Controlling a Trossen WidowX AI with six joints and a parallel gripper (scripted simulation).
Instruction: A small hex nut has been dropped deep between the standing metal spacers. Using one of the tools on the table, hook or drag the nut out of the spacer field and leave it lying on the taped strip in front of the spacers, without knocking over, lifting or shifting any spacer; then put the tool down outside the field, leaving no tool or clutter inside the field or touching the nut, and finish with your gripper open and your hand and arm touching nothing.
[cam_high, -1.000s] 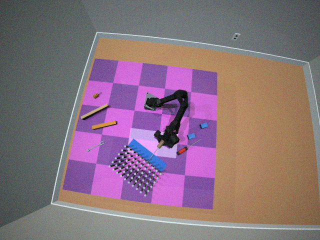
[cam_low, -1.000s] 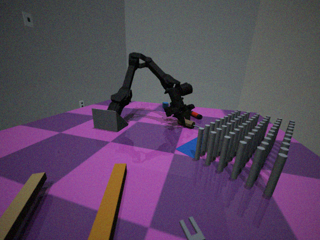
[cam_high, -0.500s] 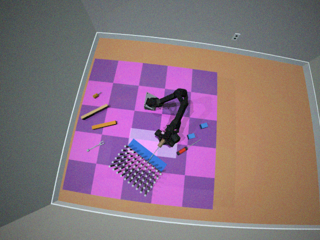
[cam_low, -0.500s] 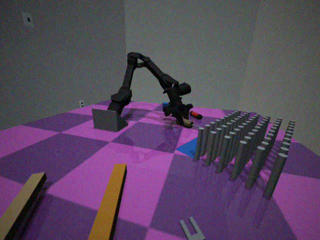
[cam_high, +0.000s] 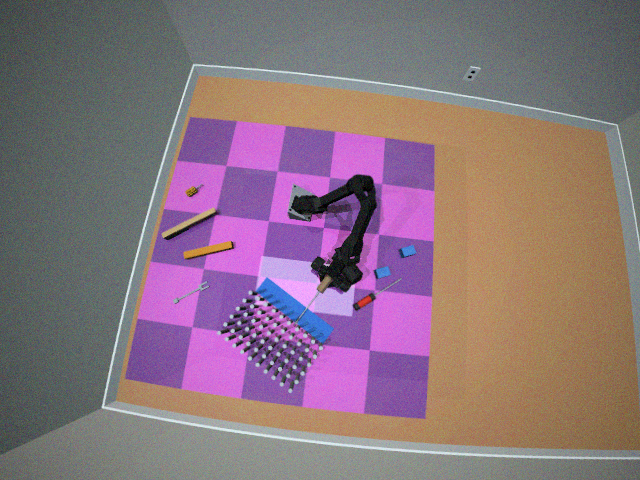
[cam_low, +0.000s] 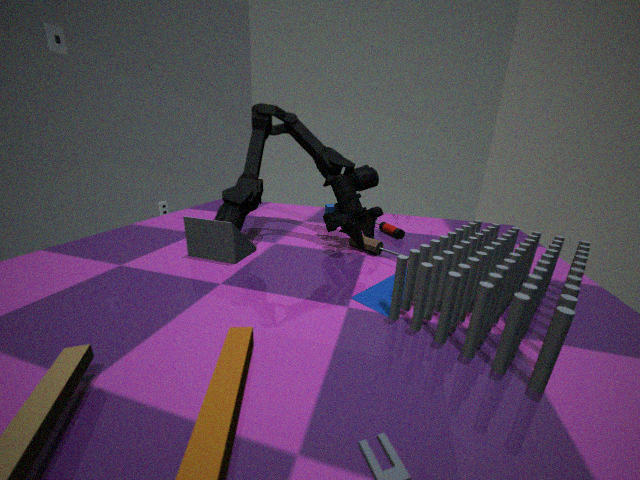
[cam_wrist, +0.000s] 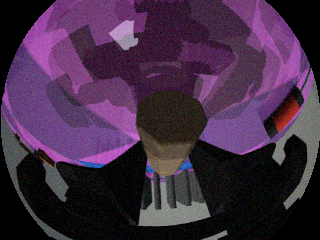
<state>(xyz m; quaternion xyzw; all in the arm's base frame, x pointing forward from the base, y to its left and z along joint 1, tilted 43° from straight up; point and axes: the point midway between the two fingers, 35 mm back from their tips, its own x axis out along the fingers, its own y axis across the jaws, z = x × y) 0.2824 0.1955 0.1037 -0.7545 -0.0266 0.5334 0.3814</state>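
My gripper tip is now 9 cm short of the hook tool and 4 cm to the left of it. Round my gripper tip: small wrench 57 cm to the right, 20 cm ahead, 1 cm below; then orange bar 55 cm to the right, 1 cm behind, 1 cm above; then blue taped strip 14 cm ahead, 10 cm to the right, 1 cm below.
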